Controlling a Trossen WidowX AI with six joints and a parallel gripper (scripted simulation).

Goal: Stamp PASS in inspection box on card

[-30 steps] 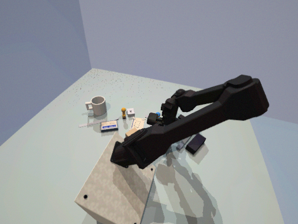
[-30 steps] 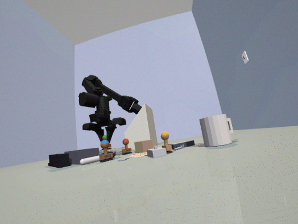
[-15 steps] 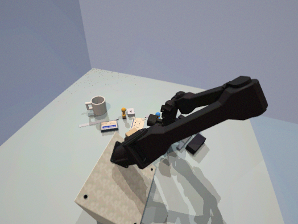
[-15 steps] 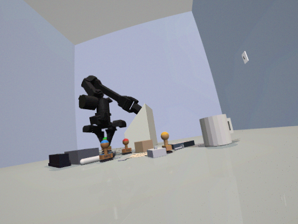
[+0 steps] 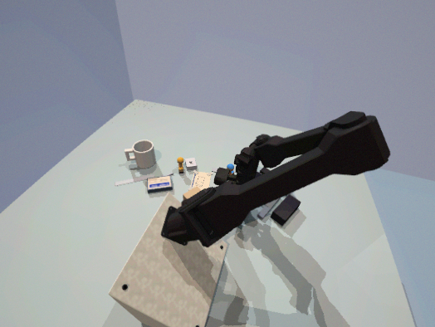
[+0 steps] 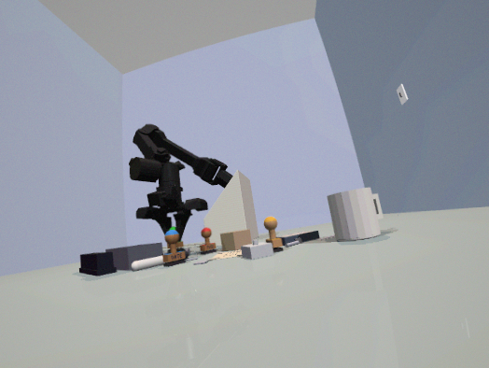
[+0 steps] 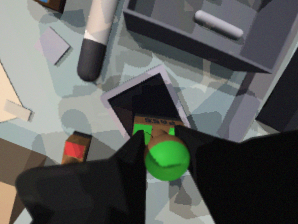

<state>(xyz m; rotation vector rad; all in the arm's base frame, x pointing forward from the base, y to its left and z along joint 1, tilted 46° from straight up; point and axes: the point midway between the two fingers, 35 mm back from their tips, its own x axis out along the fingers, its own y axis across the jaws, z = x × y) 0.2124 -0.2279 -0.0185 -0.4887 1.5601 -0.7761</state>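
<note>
The green-knobbed stamp is right at my gripper tip. Round my gripper tip: dark ink pad 30 mm below; then red-knobbed stamp 20 mm behind, 80 mm to the left, 20 mm below; then marker 90 mm ahead, 20 mm to the left, 30 mm below.
</note>
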